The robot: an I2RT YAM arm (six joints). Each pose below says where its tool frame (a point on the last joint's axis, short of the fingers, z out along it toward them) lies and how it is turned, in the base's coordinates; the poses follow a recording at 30 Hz.
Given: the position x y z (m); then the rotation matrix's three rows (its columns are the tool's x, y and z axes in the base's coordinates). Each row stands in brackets.
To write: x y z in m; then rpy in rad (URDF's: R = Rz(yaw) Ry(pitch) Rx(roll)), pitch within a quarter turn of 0, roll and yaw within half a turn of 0. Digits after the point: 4 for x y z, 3 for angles.
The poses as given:
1: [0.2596, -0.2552, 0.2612], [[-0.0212, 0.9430, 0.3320], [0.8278, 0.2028, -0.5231], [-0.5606, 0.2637, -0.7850]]
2: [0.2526, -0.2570, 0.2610], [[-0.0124, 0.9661, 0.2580], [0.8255, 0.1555, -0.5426], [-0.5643, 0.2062, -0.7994]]
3: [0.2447, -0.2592, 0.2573], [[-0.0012, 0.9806, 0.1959], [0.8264, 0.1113, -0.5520], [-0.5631, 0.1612, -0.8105]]
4: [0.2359, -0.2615, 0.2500], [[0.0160, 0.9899, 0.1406], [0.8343, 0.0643, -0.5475], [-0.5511, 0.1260, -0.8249]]
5: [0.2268, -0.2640, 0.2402], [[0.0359, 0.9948, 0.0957], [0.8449, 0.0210, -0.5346], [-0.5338, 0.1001, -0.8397]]
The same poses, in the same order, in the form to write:
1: 0.2596, -0.2552, 0.2612, 2.817, 0.595, 1.596
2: 0.2526, -0.2570, 0.2610, 2.889, 0.600, 1.586
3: 0.2447, -0.2592, 0.2573, 2.945, 0.598, 1.572
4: 0.2359, -0.2615, 0.2500, 2.990, 0.584, 1.552
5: 0.2268, -0.2640, 0.2402, 3.023, 0.563, 1.528
